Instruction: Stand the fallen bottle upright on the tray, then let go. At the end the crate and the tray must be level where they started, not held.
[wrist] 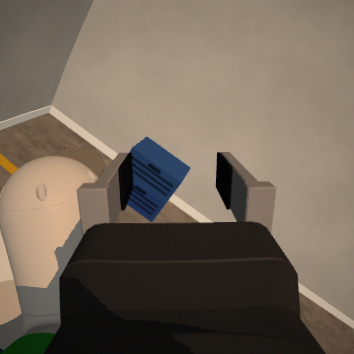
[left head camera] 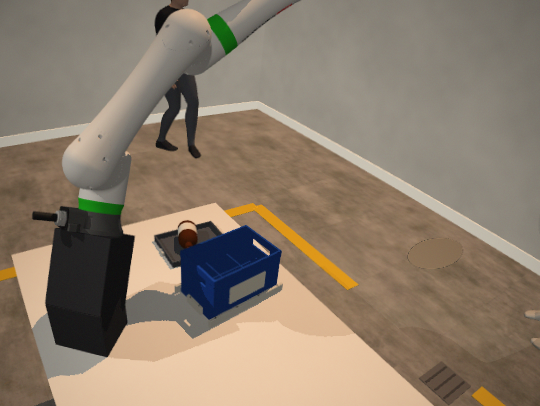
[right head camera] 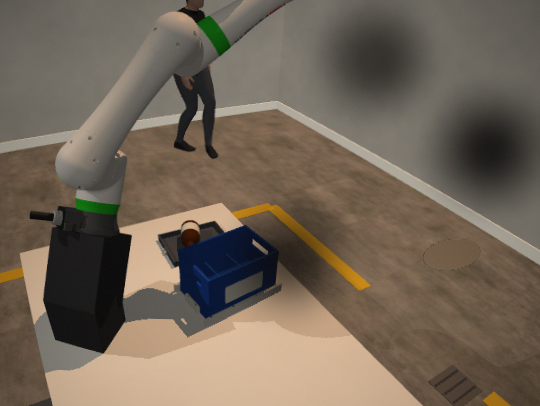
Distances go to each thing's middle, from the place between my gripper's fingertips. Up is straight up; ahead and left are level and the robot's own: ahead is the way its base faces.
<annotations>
Now: hand 70 mm short of the blue crate (left head camera: 220, 273), 170 mm to the left of it and 920 mm above it. From my hand the other things lie so: dark grey tray (left head camera: 168, 241) 80 mm ahead, 130 mm to the left, 990 mm below.
</annotations>
